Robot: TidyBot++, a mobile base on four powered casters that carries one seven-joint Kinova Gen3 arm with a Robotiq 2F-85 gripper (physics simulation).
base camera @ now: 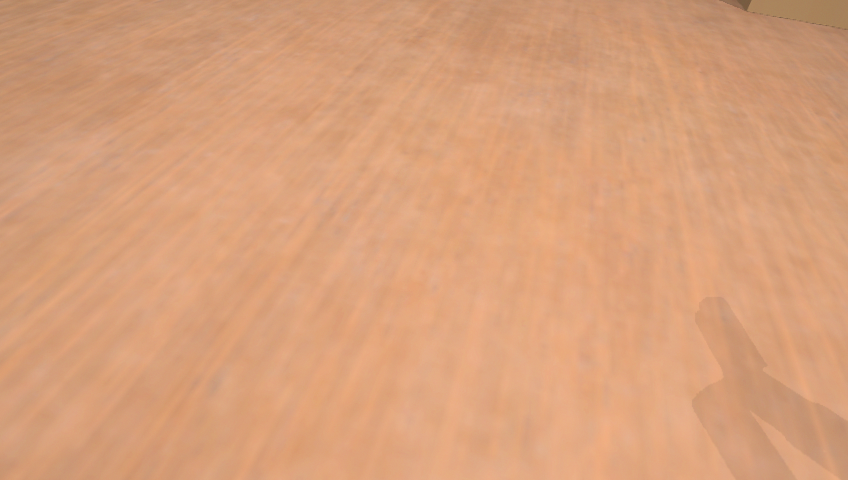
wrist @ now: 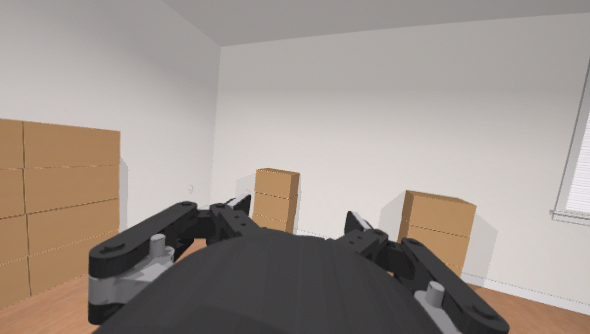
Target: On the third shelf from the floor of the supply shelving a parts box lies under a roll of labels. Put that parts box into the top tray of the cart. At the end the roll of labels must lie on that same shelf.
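Frame: origin at the arm's base, x down, y left, z ahead, level; centimetres.
Seen in the pictures: gripper, between the fingertips: [wrist: 297, 213].
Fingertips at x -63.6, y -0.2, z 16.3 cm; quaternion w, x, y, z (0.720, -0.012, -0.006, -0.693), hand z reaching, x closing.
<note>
A point is followed by its place in that frame.
My gripper [wrist: 297, 213] {x -63.6, y -0.3, z 16.3 cm} is open, with its two fingertips wide apart and no thing between them. It points out over the room, towards a wall and stacked cardboard boxes beyond. The supply shelving, the parts box, the roll of labels and the cart do not show in the base camera view or the wrist view.
In the wrist view a wide stack of boxes [wrist: 72, 182] {x -30.7, y 154.3, z 103.7 cm} stands at the left, a narrow stack [wrist: 272, 202] {x -6.3, y 33.5, z 197.2 cm} near the room corner, and another stack [wrist: 437, 220] {x -23.2, y -116.6, z 154.3 cm} at the right. A window [wrist: 580, 170] {x -79.2, y -223.5, z 155.7 cm} is at the far right. An arm-like shadow lies on the wooden floor [base camera: 416, 237] {x 39.7, y -2.4, z 52.7 cm}.
</note>
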